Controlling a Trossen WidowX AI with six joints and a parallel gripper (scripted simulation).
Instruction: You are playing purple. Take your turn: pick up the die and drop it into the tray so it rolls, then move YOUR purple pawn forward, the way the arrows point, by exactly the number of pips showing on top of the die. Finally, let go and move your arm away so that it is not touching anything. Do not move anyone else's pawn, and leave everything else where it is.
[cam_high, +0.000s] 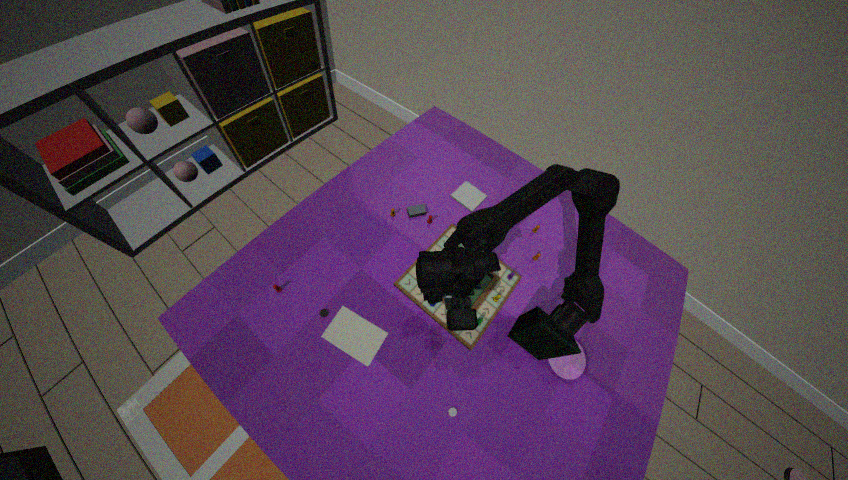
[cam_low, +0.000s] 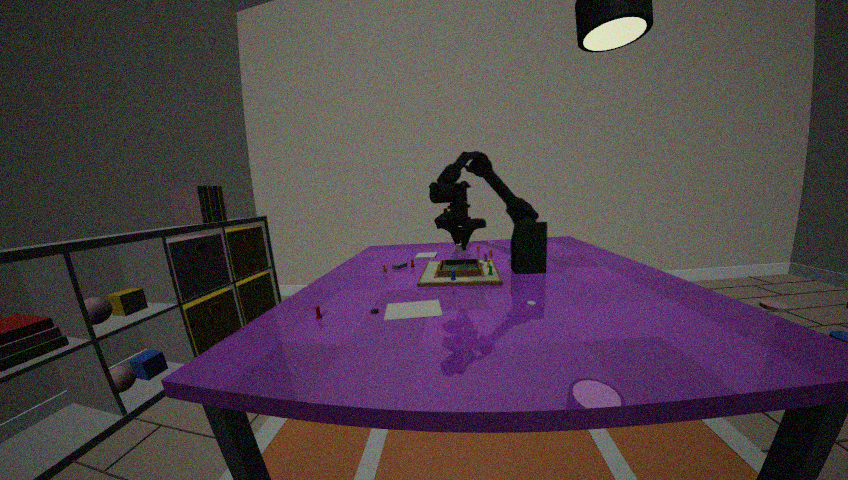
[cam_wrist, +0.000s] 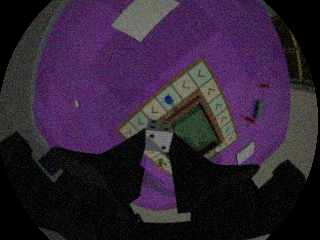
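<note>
Now: the purple pawn 9 cm behind my gripper tip, 22 cm to the right of it and 9 cm below it. The rest, counted from my gripper tip: white die (right at my gripper tip); then green pawn (10 cm behind, 4 cm to the right, 9 cm below); then blue pawn (3 cm ahead, 1 cm to the left, 9 cm below).
</note>
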